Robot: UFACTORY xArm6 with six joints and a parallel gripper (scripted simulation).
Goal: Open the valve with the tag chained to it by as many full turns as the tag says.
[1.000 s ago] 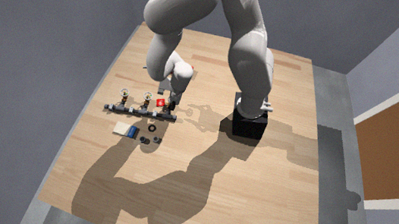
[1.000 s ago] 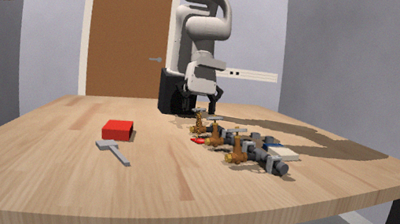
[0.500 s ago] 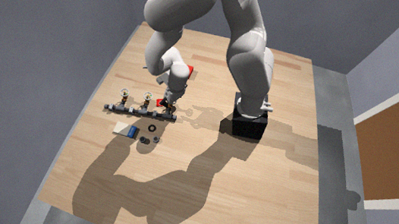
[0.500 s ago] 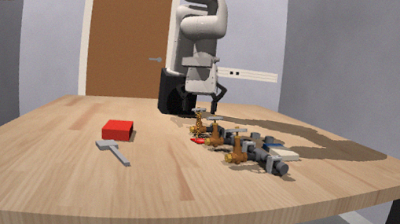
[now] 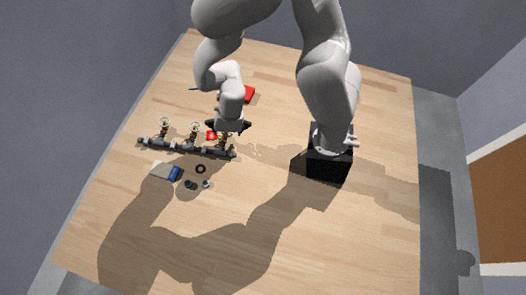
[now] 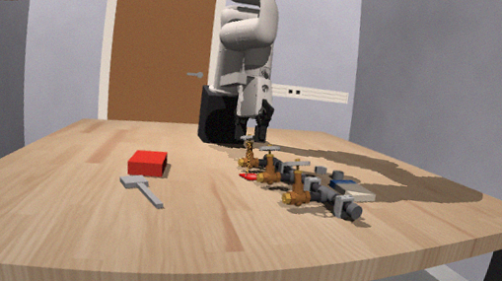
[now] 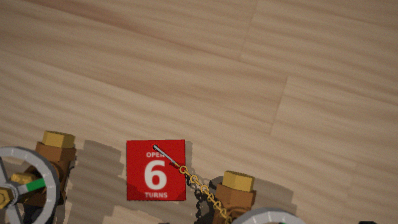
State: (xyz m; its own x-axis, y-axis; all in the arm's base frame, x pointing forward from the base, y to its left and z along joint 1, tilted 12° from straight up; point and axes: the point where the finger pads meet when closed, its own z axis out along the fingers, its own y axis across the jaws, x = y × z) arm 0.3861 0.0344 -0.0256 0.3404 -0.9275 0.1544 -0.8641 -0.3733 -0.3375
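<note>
My hand is 8 cm short of the red tag, 1 cm to the left of it and 8 cm above it. The rest, counted from my hand: grey hammer-like tool (21 cm ahead, 24 cm to the right, 8 cm below); grey box (19 cm ahead, 21 cm to the left, 7 cm below); red box (5 cm ahead, 25 cm to the right, 7 cm below).
</note>
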